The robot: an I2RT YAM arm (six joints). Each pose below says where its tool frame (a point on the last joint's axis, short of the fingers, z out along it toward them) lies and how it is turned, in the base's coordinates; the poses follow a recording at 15 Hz.
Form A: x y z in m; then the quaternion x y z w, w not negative.
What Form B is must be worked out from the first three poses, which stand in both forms.
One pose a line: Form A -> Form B
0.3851 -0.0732 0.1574 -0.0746 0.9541 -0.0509 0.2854 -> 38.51 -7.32 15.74 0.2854 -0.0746 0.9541 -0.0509
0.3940 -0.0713 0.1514 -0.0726 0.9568 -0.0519 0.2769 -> 39.40 -7.13 15.14 0.2769 -0.0726 0.9568 -0.0519
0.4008 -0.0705 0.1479 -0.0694 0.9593 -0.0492 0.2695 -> 40.08 -7.05 14.79 0.2695 -0.0694 0.9593 -0.0492
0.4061 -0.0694 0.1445 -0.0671 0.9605 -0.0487 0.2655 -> 40.61 -6.94 14.45 0.2655 -0.0671 0.9605 -0.0487
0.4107 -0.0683 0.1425 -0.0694 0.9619 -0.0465 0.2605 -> 41.07 -6.83 14.25 0.2605 -0.0694 0.9619 -0.0465
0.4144 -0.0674 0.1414 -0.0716 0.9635 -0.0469 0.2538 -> 41.44 -6.74 14.14 0.2538 -0.0716 0.9635 -0.0469
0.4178 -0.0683 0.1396 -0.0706 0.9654 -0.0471 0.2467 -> 41.78 -6.83 13.96 0.2467 -0.0706 0.9654 -0.0471
